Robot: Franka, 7 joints.
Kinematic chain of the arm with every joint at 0, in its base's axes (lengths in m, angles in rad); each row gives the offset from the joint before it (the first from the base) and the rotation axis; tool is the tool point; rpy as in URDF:
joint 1: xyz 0 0 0.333 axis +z
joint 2: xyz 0 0 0 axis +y
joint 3: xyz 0 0 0.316 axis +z
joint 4: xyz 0.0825 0 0 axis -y
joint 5: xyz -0.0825 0 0.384 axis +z
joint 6: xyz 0 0 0 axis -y
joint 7: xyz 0.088 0 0 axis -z
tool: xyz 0 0 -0.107 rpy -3.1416 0 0
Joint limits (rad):
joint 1: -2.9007..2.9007
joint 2: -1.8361..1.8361
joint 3: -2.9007..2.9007
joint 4: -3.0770..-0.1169
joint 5: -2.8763..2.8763
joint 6: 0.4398..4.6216
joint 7: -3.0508..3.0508
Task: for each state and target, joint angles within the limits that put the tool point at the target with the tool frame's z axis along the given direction. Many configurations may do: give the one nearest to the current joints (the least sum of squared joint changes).
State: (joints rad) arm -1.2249 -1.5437 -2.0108 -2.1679 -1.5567 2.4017 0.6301
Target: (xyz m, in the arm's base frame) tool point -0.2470 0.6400 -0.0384 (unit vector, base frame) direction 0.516 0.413 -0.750
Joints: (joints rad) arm -1.5906 -1.3925 -2.5438 -1.2617 -1.7428 2.0426 0.6301
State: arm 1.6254 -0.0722 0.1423 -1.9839 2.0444 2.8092 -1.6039
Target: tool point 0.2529 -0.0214 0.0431 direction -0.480 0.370 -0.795
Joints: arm 0.7778 0.6642 -0.6378 -2.7125 1.1882 2.2256 -1.6039
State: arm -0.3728 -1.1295 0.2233 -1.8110 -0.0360 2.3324 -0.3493
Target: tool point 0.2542 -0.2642 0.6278 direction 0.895 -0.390 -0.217
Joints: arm -0.1749 -0.8479 -0.4410 -2.6381 0.1874 3.1836 -0.3493
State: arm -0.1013 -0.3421 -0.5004 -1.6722 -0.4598 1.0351 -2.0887
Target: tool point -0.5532 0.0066 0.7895 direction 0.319 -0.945 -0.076
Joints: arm -0.6114 -1.4655 -0.5453 -1.1276 -0.5251 1.5083 -2.0887
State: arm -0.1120 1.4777 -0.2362 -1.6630 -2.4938 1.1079 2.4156
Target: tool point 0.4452 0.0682 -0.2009 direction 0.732 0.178 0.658
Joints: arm 0.4173 1.8039 -0.1534 -1.5109 -2.7467 0.7291 2.4156
